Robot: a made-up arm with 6 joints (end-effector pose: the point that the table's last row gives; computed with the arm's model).
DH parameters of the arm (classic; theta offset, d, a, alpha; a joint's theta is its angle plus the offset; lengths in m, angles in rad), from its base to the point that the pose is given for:
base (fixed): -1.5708 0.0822 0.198 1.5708
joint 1: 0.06 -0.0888 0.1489 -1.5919
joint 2: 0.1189 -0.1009 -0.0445 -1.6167
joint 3: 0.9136 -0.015 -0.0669 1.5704
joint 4: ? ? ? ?
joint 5: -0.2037 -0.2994 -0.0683 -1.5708
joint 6: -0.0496 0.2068 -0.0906 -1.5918
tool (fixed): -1.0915 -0.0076 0 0
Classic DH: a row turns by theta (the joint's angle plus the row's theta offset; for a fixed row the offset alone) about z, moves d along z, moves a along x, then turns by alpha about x.
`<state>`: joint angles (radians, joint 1 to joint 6).
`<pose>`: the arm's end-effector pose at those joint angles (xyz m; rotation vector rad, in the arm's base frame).
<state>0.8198 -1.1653 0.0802 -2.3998 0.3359 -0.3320</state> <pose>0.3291 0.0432 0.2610 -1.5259 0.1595 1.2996</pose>
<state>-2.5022 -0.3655 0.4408 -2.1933 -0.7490 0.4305</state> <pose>-0.1577 -0.3737 0.0123 -0.1595 -2.6389 0.6134</pose>
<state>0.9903 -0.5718 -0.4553 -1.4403 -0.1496 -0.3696</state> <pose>-0.1928 -0.1081 -0.1145 0.7772 -0.8074 -2.1783</pose>
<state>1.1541 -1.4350 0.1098 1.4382 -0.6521 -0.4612</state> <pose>0.2341 -0.5096 0.5131 -0.5431 -0.4916 0.3601</pose>
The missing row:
joint 4: 1.3982 -0.1008 -0.0115 -2.4112
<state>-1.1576 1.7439 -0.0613 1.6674 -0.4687 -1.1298</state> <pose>-0.0950 -0.0515 0.2640 -0.0334 1.6771 -2.5226</pose>
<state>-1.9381 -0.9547 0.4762 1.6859 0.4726 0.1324</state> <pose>0.2709 0.1757 -0.1605 -2.8303 -0.0450 0.2187</pose>
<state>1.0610 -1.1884 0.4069 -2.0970 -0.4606 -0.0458</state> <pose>0.1043 0.0835 0.0006 -1.7131 0.7742 2.1844</pose>
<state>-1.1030 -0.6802 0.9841 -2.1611 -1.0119 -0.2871</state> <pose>-0.2312 -0.3132 0.1780 -1.2539 -1.9647 0.9512</pose>
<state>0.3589 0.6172 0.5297 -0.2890 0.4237 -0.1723</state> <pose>-0.1860 -0.6351 0.0445 0.6473 1.8941 -1.0619</pose>
